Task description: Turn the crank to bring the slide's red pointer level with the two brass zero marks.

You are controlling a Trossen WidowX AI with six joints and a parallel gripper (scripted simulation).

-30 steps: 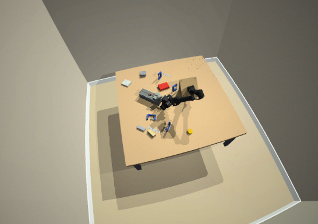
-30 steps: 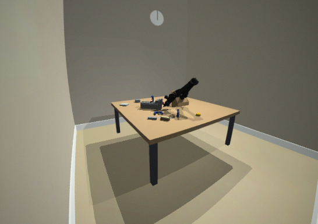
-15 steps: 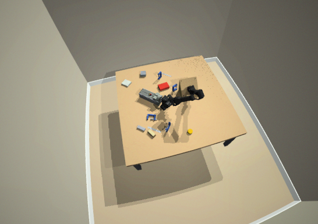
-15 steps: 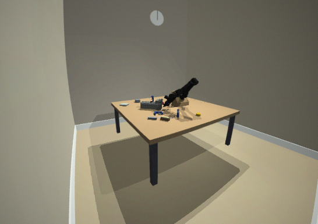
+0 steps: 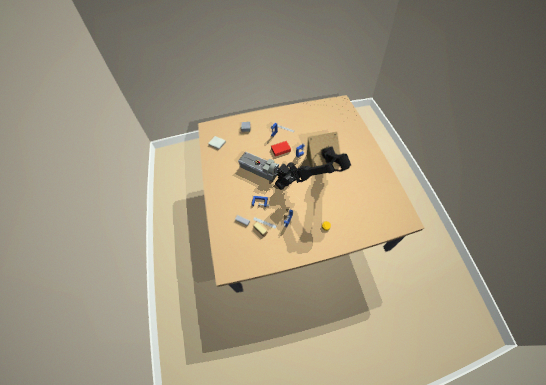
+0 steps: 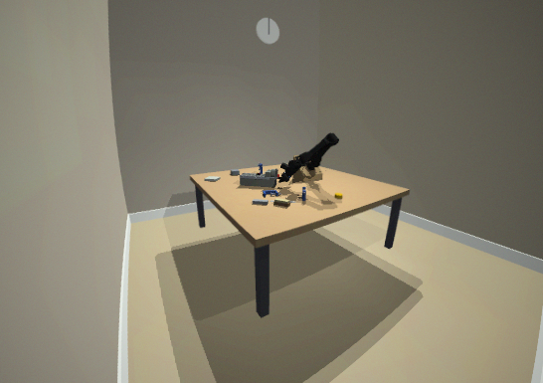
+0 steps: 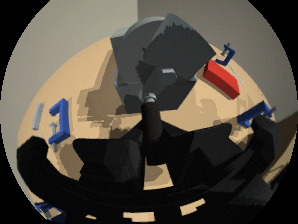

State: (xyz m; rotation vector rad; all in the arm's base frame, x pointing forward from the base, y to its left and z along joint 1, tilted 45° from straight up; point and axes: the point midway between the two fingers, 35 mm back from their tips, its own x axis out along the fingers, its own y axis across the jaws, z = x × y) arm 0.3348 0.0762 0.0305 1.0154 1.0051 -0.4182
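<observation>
The dark crank handle is 10 mm behind my gripper tip, 10 mm to the left of it and 30 mm above it. From my gripper tip the other things lie so: red pointer (100 mm ahead, 110 mm to the right, 50 mm above); then tan block (190 mm ahead, 320 mm to the left, 20 mm below); then yellow disc (190 mm behind, 400 mm to the left, 20 mm below).
</observation>
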